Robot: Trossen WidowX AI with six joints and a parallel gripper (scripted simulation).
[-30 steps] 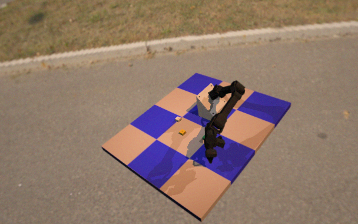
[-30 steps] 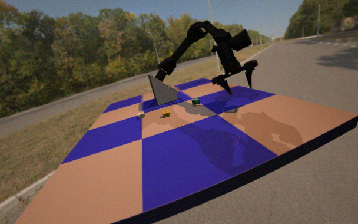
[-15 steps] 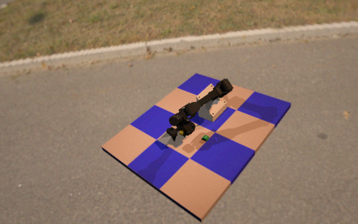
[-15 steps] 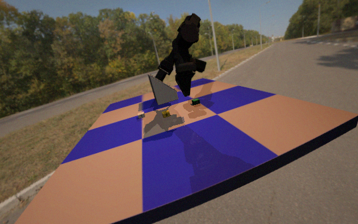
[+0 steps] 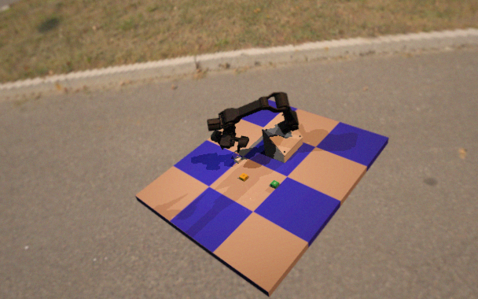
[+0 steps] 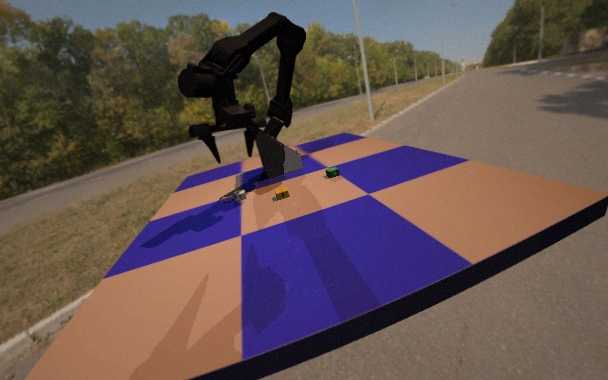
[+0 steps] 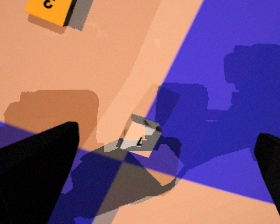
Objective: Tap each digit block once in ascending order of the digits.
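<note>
Right now my gripper tip is 12 cm above the white block, 6 cm past it and 3 cm to the left of it. From my gripper tip the other things lie so: green block (26 cm to the left, 12 cm below, 5 cm behind); orange block (12 cm below, 10 cm to the left, 2 cm ahead).
</note>
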